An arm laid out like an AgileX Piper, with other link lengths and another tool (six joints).
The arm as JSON. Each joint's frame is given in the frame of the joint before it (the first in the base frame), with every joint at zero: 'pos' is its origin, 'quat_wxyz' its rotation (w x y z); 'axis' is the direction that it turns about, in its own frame. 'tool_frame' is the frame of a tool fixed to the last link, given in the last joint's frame.
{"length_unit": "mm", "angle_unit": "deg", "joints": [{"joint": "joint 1", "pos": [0.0, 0.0, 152.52], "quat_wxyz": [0.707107, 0.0, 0.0, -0.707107], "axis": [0.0, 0.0, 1.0]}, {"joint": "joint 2", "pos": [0.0, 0.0, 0.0], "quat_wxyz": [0.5, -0.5, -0.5, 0.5], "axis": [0.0, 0.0, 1.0]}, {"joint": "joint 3", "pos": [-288.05, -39.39, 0.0], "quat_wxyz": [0.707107, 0.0, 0.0, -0.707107], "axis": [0.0, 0.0, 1.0]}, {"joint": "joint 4", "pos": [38.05, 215.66, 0.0], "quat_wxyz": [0.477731, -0.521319, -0.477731, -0.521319], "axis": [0.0, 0.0, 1.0]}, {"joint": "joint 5", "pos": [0.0, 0.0, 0.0], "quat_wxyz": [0.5, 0.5, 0.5, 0.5], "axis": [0.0, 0.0, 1.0]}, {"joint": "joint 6", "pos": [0.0, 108.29, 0.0], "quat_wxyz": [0.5, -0.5, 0.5, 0.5], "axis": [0.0, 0.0, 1.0]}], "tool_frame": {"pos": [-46.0, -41.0, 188.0], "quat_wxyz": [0.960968, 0.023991, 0.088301, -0.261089]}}
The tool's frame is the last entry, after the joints.
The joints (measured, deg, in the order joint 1, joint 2, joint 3, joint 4, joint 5, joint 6), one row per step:
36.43, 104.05, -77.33, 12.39, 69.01, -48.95
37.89, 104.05, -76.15, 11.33, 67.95, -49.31
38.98, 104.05, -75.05, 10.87, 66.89, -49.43
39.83, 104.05, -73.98, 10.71, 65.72, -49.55
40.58, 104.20, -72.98, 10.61, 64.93, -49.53
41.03, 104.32, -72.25, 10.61, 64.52, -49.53
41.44, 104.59, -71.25, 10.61, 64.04, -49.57
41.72, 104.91, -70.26, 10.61, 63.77, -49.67
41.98, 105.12, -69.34, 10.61, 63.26, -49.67
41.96, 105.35, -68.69, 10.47, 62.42, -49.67
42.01, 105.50, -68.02, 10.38, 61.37, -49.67
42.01, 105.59, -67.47, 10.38, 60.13, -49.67
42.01, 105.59, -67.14, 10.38, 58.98, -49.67
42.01, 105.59, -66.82, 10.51, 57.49, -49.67
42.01, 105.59, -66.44, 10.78, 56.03, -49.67
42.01, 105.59, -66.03, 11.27, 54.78, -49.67
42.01, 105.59, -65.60, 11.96, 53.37, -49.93
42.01, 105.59, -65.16, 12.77, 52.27, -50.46
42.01, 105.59, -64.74, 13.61, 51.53, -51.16
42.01, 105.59, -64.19, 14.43, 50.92, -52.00
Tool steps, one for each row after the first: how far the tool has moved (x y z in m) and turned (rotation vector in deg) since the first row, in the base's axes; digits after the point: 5 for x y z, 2 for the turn. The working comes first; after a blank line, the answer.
Tool pose at each row, in the base's axes (x y z in m, rotation vector in deg; the steps are taken from these numbers as rounded here):
0.18125, 0.28249, 0.08147, -165.06, -29.45, -7.37
0.17496, 0.28116, 0.07501, -165.35, -32.64, -7.70
0.16978, 0.28142, 0.07003, -165.38, -34.52, -7.83
0.16567, 0.28248, 0.06571, -165.23, -35.78, -8.01
0.16056, 0.28244, 0.06106, -165.33, -36.76, -7.55
0.15640, 0.28180, 0.05781, -165.46, -37.33, -6.95
0.15118, 0.27984, 0.05289, -165.78, -37.90, -5.91
0.14564, 0.27671, 0.04794, -166.21, -38.42, -4.55
0.14170, 0.27468, 0.04375, -166.51, -38.72, -3.75
0.14202, 0.27354, 0.03991, -166.73, -38.66, -3.84
0.14273, 0.27340, 0.03641, -166.79, -38.61, -4.25
0.14494, 0.27467, 0.03365, -166.65, -38.35, -5.11
0.14802, 0.27675, 0.03212, -166.38, -38.10, -6.25
0.15230, 0.28040, 0.03078, -165.90, -37.63, -7.79
0.15591, 0.28417, 0.02958, -165.39, -37.02, -9.12
0.15812, 0.28793, 0.02875, -164.89, -36.22, -10.01
0.16039, 0.29255, 0.02820, -164.15, -35.52, -11.00
0.16098, 0.29635, 0.02787, -163.39, -35.13, -11.53
0.16003, 0.29911, 0.02768, -162.70, -35.02, -11.62
0.15786, 0.30068, 0.02701, -162.11, -35.15, -11.43

-0.00629, -0.00133, -0.00646, -0.89, -0.58, 2.01
-0.01147, -0.00107, -0.01144, -1.30, -0.87, 3.22
-0.01558, -0.00001, -0.01576, -1.42, -1.10, 4.05
-0.02069, -0.00005, -0.02041, -1.77, -0.91, 4.70
-0.02485, -0.00069, -0.02366, -2.08, -0.59, 5.09
-0.03007, -0.00265, -0.02858, -2.60, 0.00, 5.47
-0.03561, -0.00578, -0.03353, -3.26, 0.78, 5.82
-0.03955, -0.00781, -0.03772, -3.69, 1.24, 6.02
-0.03923, -0.00895, -0.04156, -3.88, 1.15, 5.93
-0.03852, -0.00909, -0.04506, -3.88, 0.88, 5.86
-0.03631, -0.00782, -0.04782, -3.61, 0.36, 5.66
-0.03323, -0.00574, -0.04935, -3.19, -0.33, 5.46
-0.02895, -0.00209, -0.05069, -2.50, -1.23, 5.14
-0.02534, 0.00168, -0.05189, -1.78, -1.99, 4.74
-0.02313, 0.00544, -0.05272, -1.05, -2.44, 4.25
-0.02086, 0.01006, -0.05327, -0.12, -2.95, 3.85
-0.02027, 0.01386, -0.05360, 0.73, -3.18, 3.69
-0.02122, 0.01662, -0.05379, 1.42, -3.15, 3.73
-0.02339, 0.01819, -0.05446, 1.95, -2.97, 3.94

